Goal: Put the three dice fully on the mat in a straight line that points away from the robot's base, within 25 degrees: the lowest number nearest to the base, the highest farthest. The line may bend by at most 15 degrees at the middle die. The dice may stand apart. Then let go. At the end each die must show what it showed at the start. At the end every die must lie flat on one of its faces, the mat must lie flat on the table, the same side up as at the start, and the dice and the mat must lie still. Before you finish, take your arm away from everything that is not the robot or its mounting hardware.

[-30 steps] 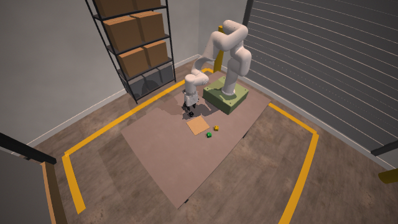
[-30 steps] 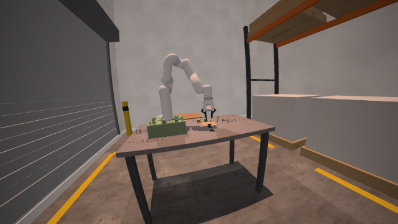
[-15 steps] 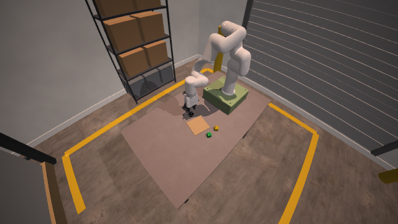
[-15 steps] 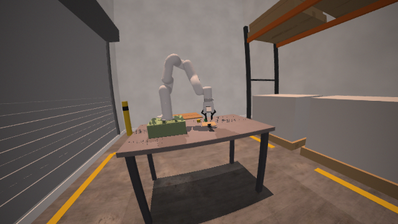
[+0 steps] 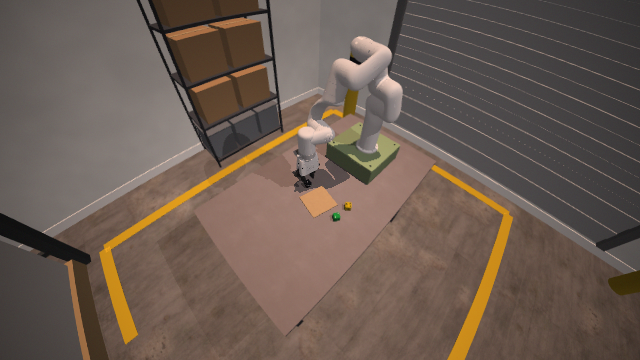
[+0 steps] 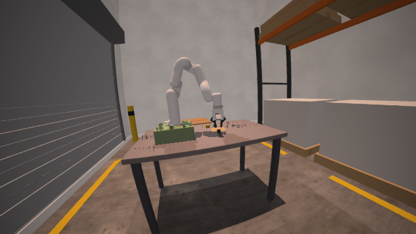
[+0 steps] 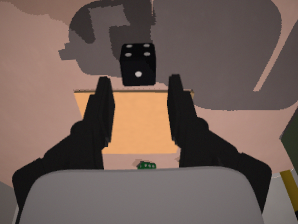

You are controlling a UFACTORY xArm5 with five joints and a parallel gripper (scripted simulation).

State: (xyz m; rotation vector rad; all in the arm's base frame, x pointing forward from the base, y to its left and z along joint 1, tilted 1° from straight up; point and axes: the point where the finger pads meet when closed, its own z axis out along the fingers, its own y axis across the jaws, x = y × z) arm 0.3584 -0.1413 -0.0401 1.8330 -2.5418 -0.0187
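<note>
Right now the black die is 60 mm below my hand. Round my hand: green die 80 mm ahead, 230 mm to the left, 60 mm below; orange mat 50 mm ahead, 100 mm to the left, 70 mm below; yellow die 10 mm behind, 240 mm to the left, 60 mm below.
</note>
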